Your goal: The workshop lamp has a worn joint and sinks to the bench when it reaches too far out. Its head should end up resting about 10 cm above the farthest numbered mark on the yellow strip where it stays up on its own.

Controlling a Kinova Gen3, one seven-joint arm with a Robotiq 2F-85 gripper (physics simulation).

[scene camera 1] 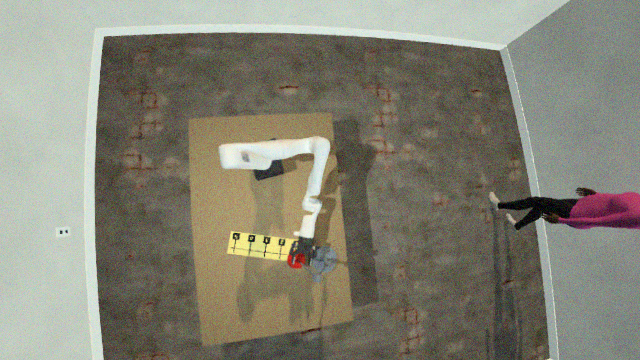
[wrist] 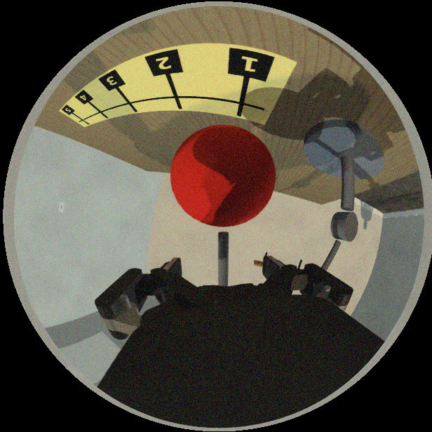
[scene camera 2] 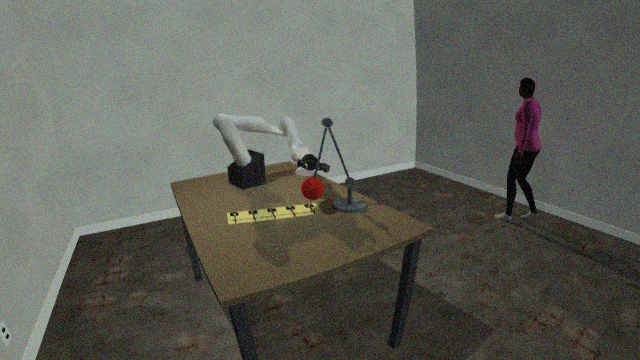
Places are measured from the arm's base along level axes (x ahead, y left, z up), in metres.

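Pixels of known places: gripper, fingertip midpoint: (scene camera 1: 301, 264) (scene camera 2: 317, 169); arm's base, origin of the base link: (scene camera 1: 264, 161) (scene camera 2: 244, 162).
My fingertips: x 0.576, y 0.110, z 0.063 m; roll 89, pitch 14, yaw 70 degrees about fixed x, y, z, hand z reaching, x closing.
Note:
Ahead of a thing's pixels: the offset from my fingertips to its top centre. "pt": to the spot under its first point. Level surfaces: height alone.
The lamp's red ball-shaped head @(pt dx -0.012, dy -0.021, dz -0.039 m) (scene camera 1: 296, 261) (scene camera 2: 312, 188) (wrist: 223, 175) hangs in the air near mark 1 of the yellow strip @(dx -0.092, dy -0.180, dz -0.196 m) (scene camera 1: 257, 245) (scene camera 2: 265, 214) (wrist: 205, 65). The strip's marks run 1 to 5 away from the lamp's grey base (scene camera 1: 325, 260) (scene camera 2: 350, 205). Two thin arms meet at a raised elbow joint @(pt dx +0.026, dy +0.040, dz +0.205 m) (scene camera 2: 327, 122) above the head. My gripper (scene camera 2: 320, 164) (wrist: 222, 266) is open just above the head. In the wrist view, the lamp's head rod (wrist: 223, 250) stands between the spread fingers, with space on both sides. Whether a finger touches the lamp is unclear.
The wooden table @(dz -0.197 m) (scene camera 1: 215, 200) (scene camera 2: 300, 260) carries the strip, the lamp and the black robot base block (scene camera 1: 269, 171) (scene camera 2: 246, 170). The lamp base is near one table edge. A person in pink (scene camera 1: 605, 210) (scene camera 2: 527, 130) stands on the floor away from the table.

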